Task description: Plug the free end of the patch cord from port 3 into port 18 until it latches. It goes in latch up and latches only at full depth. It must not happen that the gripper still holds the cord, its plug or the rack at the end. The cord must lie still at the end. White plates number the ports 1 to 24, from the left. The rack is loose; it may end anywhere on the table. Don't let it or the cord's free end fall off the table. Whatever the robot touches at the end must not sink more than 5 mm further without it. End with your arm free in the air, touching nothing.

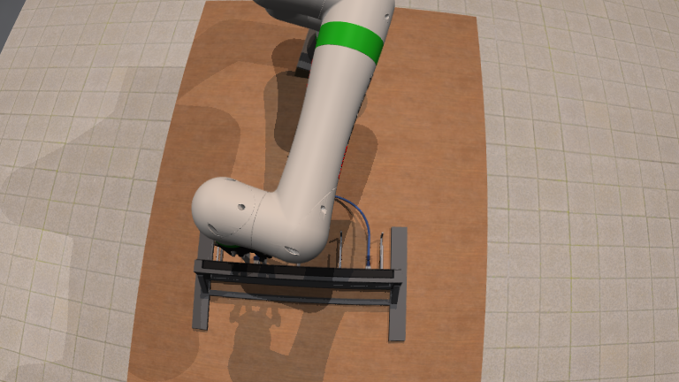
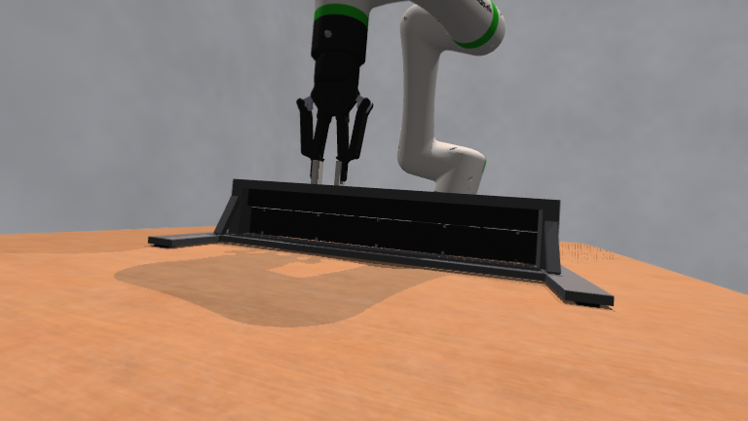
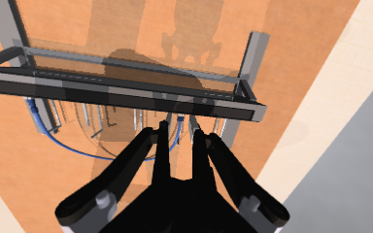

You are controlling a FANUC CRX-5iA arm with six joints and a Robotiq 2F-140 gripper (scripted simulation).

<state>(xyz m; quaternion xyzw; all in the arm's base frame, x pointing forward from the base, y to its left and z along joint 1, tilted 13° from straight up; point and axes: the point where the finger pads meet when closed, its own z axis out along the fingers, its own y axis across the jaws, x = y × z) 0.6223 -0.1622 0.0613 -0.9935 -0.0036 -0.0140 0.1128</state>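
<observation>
My gripper is now 10 mm short of the grey cord plug and 30 mm above it.
</observation>
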